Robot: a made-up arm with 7 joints.
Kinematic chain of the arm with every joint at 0, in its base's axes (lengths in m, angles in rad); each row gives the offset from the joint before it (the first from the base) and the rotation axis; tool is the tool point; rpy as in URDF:
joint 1: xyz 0 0 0.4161 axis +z
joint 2: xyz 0 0 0 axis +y
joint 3: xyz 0 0 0.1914 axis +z
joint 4: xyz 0.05 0 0 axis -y
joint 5: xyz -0.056 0 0.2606 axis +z
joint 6: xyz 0 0 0 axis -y
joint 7: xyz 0.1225 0 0 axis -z
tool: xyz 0 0 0 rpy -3.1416 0 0
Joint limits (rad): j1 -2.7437..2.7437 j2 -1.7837..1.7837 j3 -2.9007..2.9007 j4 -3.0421..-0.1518 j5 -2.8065..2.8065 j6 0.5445..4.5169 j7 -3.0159..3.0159
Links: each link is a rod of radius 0.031 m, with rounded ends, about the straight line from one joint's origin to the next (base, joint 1, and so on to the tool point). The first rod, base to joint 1, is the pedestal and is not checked.
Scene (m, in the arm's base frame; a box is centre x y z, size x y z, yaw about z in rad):
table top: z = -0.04
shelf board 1: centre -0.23 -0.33 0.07 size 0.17 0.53 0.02 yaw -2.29
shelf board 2: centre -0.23 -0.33 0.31 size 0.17 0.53 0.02 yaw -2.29
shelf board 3: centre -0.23 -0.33 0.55 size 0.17 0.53 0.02 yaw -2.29
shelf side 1: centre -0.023 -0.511 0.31 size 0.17 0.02 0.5 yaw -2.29
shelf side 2: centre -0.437 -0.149 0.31 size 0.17 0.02 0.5 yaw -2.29
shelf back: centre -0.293 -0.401 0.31 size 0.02 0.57 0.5 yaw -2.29
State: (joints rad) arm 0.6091 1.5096 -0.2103 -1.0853 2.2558 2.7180 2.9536
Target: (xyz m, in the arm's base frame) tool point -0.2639 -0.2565 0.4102
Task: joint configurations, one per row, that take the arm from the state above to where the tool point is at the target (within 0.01 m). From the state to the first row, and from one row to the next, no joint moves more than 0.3 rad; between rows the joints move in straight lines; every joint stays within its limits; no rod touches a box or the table.
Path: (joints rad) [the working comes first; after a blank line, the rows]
Joints at the target: 2.4988 1.3198 1.6106 -1.8940 2.7641 2.4384 2.9536
Straight joint move there: touches shelf board 2, shelf side 2.

1: 0.8221 1.4877 0.0728 -1.2626 2.3345 2.7602 2.9536
2: 1.0351 1.4658 0.3559 -1.4399 2.4131 2.8024 2.9536
3: 1.2481 1.4439 0.6390 -1.6172 2.4918 2.8447 2.9536
4: 1.4611 1.4220 0.9221 -1.7946 2.5705 2.8869 2.9536
5: 1.6741 1.4001 1.2052 -1.9719 2.6492 2.9291 2.9536
6: 1.8871 1.3782 1.4883 -2.1492 2.7278 2.9713 2.9536
7: 2.1001 1.3563 1.7714 -2.3265 2.8065 3.0135 2.9536
8: 2.2994 1.3381 1.6910 -2.1102 2.7853 2.7260 2.9536
9: 2.4988 1.3198 1.6106 -1.8940 2.7641 2.4384 2.9536

